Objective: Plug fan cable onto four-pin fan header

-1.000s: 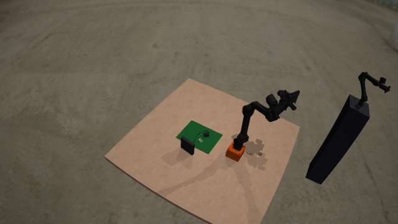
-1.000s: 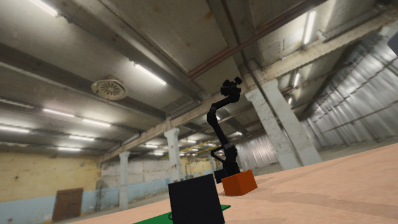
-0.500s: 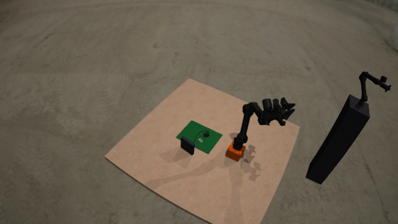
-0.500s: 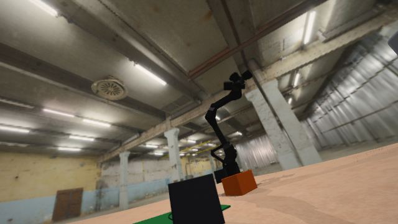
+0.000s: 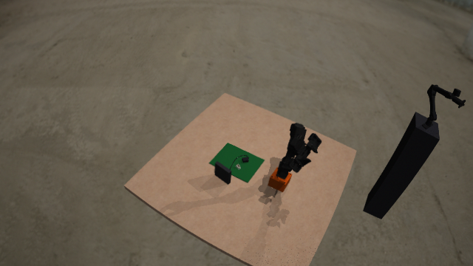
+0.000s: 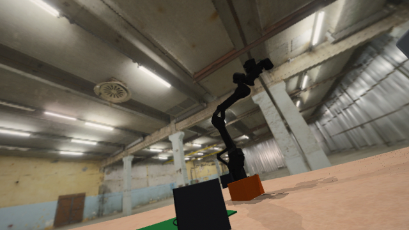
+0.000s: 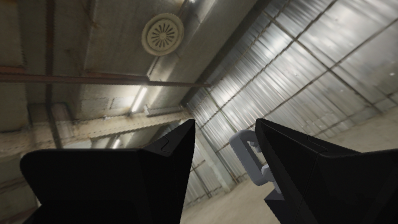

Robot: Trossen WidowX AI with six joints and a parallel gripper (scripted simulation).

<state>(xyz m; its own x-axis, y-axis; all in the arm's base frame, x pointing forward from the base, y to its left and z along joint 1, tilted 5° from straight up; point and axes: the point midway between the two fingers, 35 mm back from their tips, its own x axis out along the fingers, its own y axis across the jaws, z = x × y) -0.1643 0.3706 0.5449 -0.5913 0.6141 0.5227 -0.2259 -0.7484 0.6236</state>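
Right now my gripper tip is 49 cm short of the black fan plug, 38 cm to the left of it and 66 cm above it. From my gripper tip the other things lie so: black fan: 53 cm ahead, 16 cm to the right, 61 cm below; green board: 53 cm ahead, 34 cm to the right, 69 cm below; white four-pin header: 50 cm ahead, 30 cm to the right, 67 cm below.
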